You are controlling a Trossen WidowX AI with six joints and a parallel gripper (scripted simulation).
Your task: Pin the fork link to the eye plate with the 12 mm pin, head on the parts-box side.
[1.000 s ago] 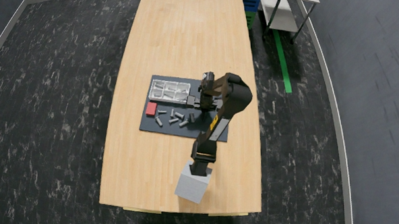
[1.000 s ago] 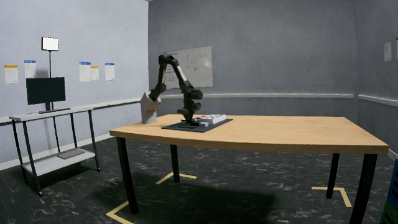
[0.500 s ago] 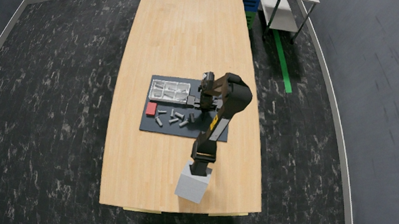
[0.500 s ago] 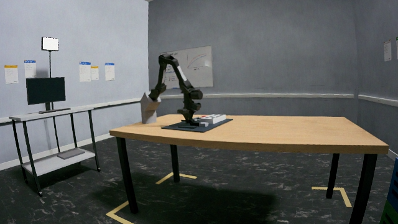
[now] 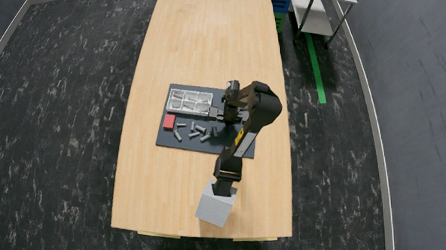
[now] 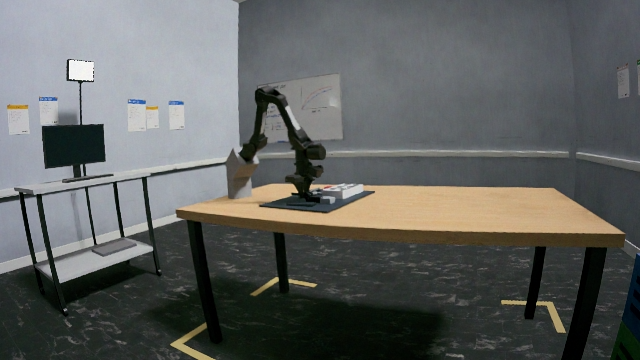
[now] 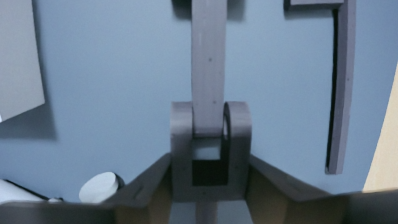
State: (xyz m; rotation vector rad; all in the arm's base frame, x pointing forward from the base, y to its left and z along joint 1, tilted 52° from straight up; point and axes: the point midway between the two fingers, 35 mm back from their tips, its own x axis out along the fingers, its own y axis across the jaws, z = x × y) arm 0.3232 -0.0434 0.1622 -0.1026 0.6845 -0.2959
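Now: the eye plate 30 mm ahead of my hand, 10 mm to the right of it and 40 mm below it. Round my hand: long dark bar: 30 mm ahead, 90 mm to the right, 50 mm below; pin: 20 mm behind, 70 mm to the left, 50 mm below; dark mat: 50 mm ahead, 90 mm to the left, 60 mm below.
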